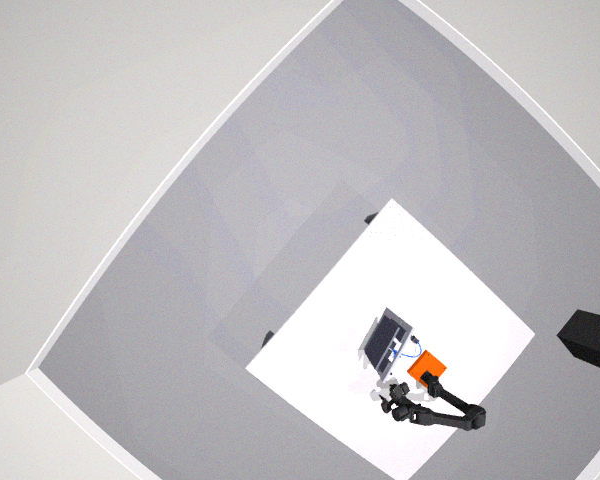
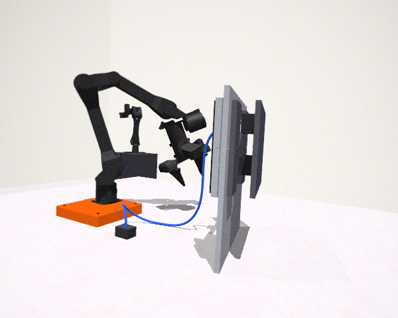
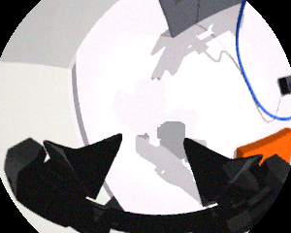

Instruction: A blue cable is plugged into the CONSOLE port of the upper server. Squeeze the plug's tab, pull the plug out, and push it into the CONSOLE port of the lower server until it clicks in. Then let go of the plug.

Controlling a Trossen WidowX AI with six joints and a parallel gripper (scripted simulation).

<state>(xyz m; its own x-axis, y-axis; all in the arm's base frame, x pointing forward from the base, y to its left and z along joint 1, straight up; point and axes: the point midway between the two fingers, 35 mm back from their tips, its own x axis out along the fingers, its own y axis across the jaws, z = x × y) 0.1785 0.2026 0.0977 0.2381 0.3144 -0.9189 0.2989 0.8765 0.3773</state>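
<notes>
Now: the blue plug 250 mm ahead of my gripper tip, 180 mm to the right of it and 180 mm above it. Also, from my gripper tip: small black block: 30 mm ahead, 320 mm to the right, 90 mm below.
</notes>
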